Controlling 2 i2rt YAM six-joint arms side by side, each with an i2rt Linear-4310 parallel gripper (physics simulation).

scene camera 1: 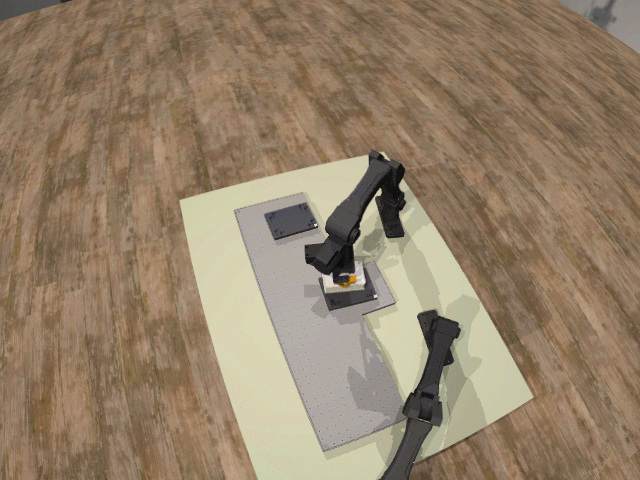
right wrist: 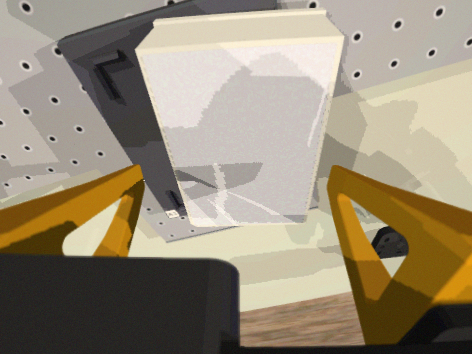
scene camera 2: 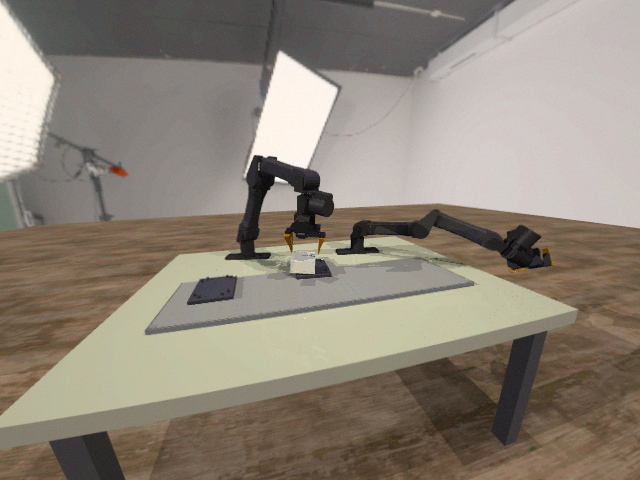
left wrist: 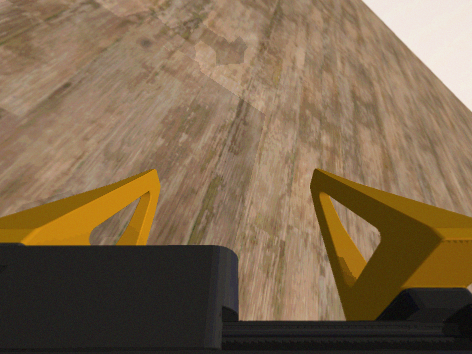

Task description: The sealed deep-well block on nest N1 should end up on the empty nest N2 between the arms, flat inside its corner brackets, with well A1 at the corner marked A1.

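Places are measured from the left arm's base along level axes (x left, y back, z up), in metres.
Pixels of known places: left gripper, fingertip midpoint: (scene camera 2: 538, 265) (left wrist: 235, 177); right gripper, fingertip midpoint: (scene camera 1: 343, 272) (right wrist: 235, 175) (scene camera 2: 305, 252); left arm's base, origin of the base link: (scene camera 1: 435, 338) (scene camera 2: 357, 251); right arm's base, origin of the base link: (scene camera 1: 389, 216) (scene camera 2: 248, 257).
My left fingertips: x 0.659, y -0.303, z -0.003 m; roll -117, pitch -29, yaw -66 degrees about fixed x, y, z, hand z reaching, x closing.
Note:
Ahead of a thing's pixels: the offset from my left fingertips to its top centre. Level surfaces: height alone.
The white sealed block {dx -0.922, dy +0.053, dz +0.077 m} (scene camera 1: 330, 287) (scene camera 2: 302, 265) (right wrist: 245, 125) lies partly on the dark nest N2 {dx -0.894, dy +0.065, dz +0.033 m} (scene camera 1: 356, 300) (scene camera 2: 324, 269) (right wrist: 135, 120), shifted and overhanging one side, not inside all the corner brackets. A bracket and the small white corner mark {dx -0.844, dy +0.144, dz +0.027 m} (right wrist: 172, 214) show uncovered in the right wrist view. I cannot tell which block corner is A1. My right gripper (scene camera 2: 305, 252) (right wrist: 235, 175) is open above the block, its fingertips apart on either side of the block's near end. My left gripper (scene camera 2: 532, 262) (left wrist: 235, 177) is open and empty, out beyond the table's edge.
Nest N1 {dx -1.203, dy -0.068, dz +0.037 m} (scene camera 1: 290, 221) (scene camera 2: 212, 290) is bare, with its corner brackets showing. Both nests are on the grey perforated plate {dz +0.016 m} (scene camera 1: 310, 361) (scene camera 2: 382, 289) on the pale green table {dz +0.003 m} (scene camera 1: 222, 320) (scene camera 2: 289, 351). The left arm (scene camera 1: 431, 372) (scene camera 2: 392, 228) reaches out over the table's edge.

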